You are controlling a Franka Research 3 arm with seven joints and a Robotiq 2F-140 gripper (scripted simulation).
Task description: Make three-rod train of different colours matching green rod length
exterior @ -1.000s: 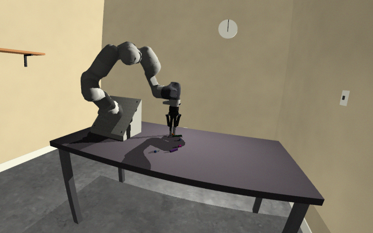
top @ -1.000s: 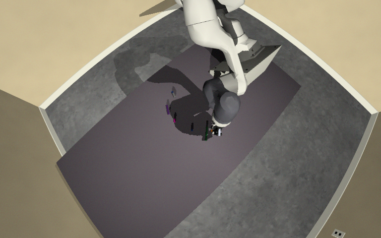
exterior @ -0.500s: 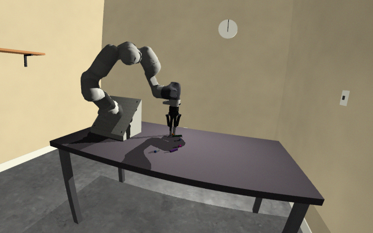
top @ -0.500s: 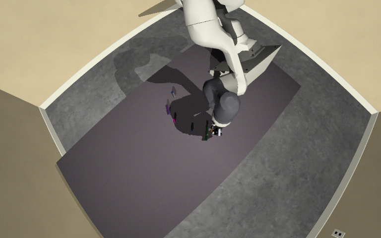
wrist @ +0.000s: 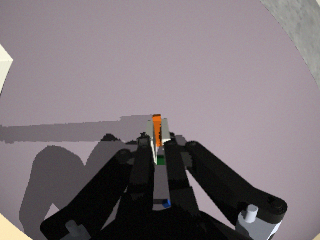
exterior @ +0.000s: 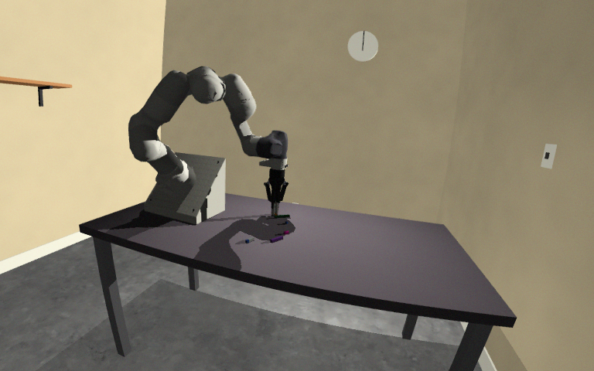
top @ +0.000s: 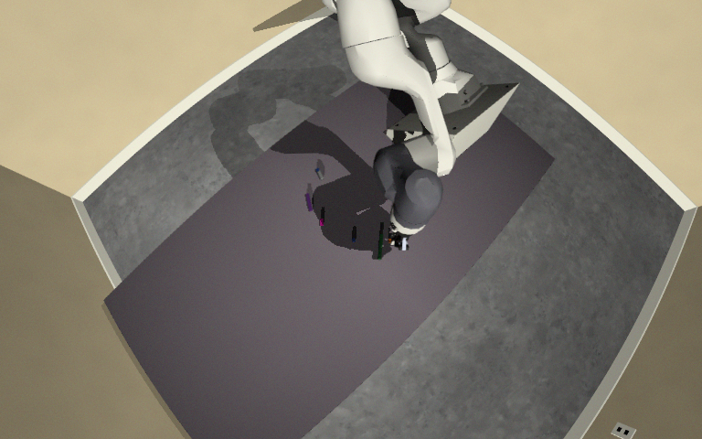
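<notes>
Now: the green rod 5 cm ahead of my hand, 2 cm to the right of it and 3 cm below it. Round my hand: purple rod 13 cm ahead, 27 cm to the right, 3 cm below; then magenta rod 14 cm ahead, 19 cm to the right, 3 cm below; then orange rod 3 cm below.
</notes>
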